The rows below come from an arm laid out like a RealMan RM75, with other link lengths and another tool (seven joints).
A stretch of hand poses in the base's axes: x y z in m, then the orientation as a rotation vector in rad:
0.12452, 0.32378, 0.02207, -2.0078, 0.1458, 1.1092
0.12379, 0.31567, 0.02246, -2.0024, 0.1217, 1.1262
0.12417, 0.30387, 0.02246, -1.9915, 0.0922, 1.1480
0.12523, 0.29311, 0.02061, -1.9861, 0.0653, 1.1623
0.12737, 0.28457, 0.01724, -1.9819, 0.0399, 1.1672
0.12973, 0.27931, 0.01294, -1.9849, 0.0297, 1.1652
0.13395, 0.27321, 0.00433, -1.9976, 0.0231, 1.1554
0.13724, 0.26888, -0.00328, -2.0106, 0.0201, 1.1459
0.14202, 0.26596, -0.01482, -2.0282, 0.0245, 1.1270
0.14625, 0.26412, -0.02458, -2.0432, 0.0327, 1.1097
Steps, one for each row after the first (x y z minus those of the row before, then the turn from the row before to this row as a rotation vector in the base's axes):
-0.00073, -0.00811, 0.00039, 0.0097, 0.0049, 0.0212
0.00038, -0.01180, 0.00000, 0.0149, 0.0081, 0.0252
0.00106, -0.01076, -0.00185, 0.0110, 0.0022, 0.0219
0.00214, -0.00854, -0.00337, 0.0118, -0.0036, 0.0168
0.00236, -0.00526, -0.00430, 0.0019, -0.0056, 0.0062
0.00422, -0.00610, -0.00861, -0.0053, -0.0128, 0.0031
0.00329, -0.00433, -0.00761, -0.0070, -0.0116, 0.0011
0.00478, -0.00292, -0.01154, -0.0109, -0.0168, -0.0066
0.00423, -0.00184, -0.00976, -0.0107, -0.0136, -0.0089

